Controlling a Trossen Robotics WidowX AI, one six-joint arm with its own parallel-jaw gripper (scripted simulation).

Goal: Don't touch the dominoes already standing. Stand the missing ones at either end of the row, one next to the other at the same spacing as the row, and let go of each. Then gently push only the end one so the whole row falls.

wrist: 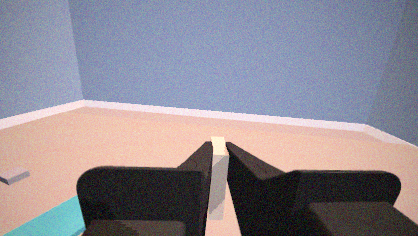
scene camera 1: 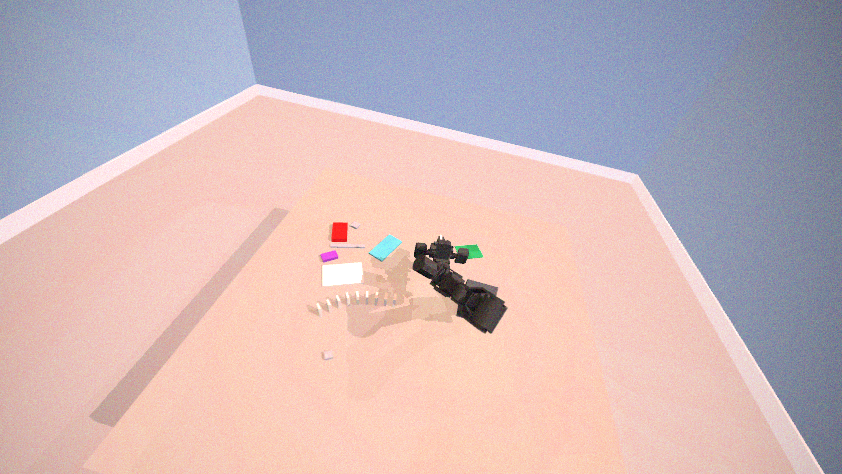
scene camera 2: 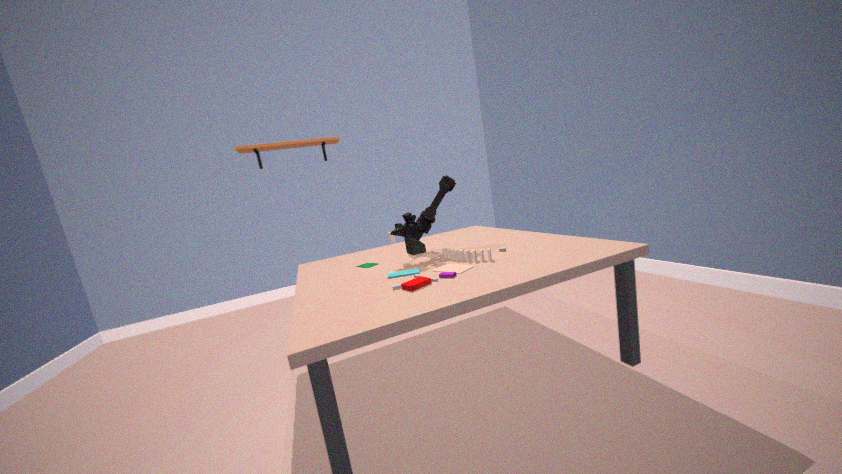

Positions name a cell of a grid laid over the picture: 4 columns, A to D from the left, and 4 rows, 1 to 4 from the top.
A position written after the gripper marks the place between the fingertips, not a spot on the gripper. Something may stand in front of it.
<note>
In view: the gripper (scene camera 1: C2) and a white sheet (scene camera 1: B3).
The gripper shows as well in the wrist view (wrist: C3). The wrist view does not show the white sheet: it is out of frame.
</note>
